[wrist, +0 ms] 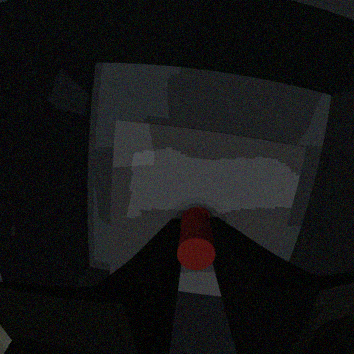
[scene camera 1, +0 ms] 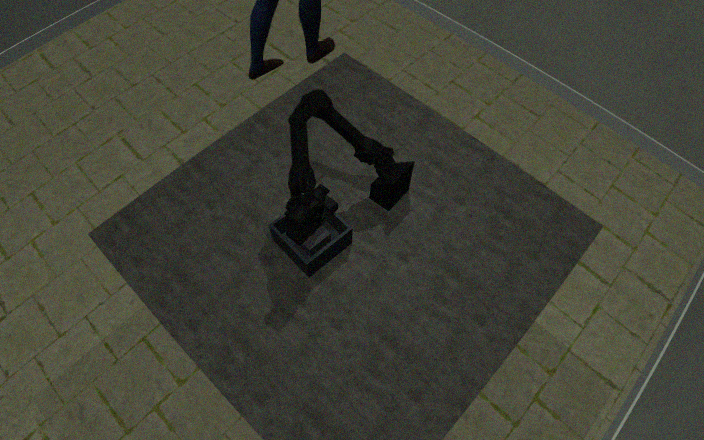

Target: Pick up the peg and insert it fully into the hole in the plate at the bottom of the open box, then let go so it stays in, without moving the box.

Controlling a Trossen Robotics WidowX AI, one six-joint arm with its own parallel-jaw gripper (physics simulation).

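Frame: origin at the arm's base, x ahead, y left, z up, level; metres.
Seen in the pictures: gripper, fingertip midpoint: (wrist: 194, 225) (scene camera 1: 310, 232); arm's base, origin of the base link: (scene camera 1: 391, 174).
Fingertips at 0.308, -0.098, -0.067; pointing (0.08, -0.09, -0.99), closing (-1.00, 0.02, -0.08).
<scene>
Pixels of each thing's top centre, then the offset from my fingertips to it, as dx, dy, dz. Level surfaces: height alone.
- red peg, middle of its top: (wrist: 194, 254) -0.001, -0.002, +0.028
- open box, middle of its top: (wrist: 196, 276) (scene camera 1: 310, 226) -0.001, +0.000, +0.038
- grey plate, middle of its top: (wrist: 197, 226) (scene camera 1: 311, 232) -0.001, +0.000, +0.001
- dark square mat, its level: dz -0.061
The red peg (wrist: 196, 254) is held between the fingers, its round top toward the camera in the wrist view. My gripper (wrist: 194, 225) is shut on the peg and reaches down into the open box (scene camera 1: 331, 252) (wrist: 245, 106). The grey plate (wrist: 225, 182) lies at the bottom of the box. The peg's far end meets the plate where a thin dark curved rim shows around it. How deep the peg sits in the hole is hidden. In the scene view the hand covers the back left of the box, and the peg cannot be made out.
The box stands on a dark square mat (scene camera 1: 373, 321). The arm's black base (scene camera 1: 391, 189) stands behind and right of the box, and the arm arches over between them. A person's legs (scene camera 1: 309, 25) stand beyond the mat's back edge on paving. The light is very dim.
</scene>
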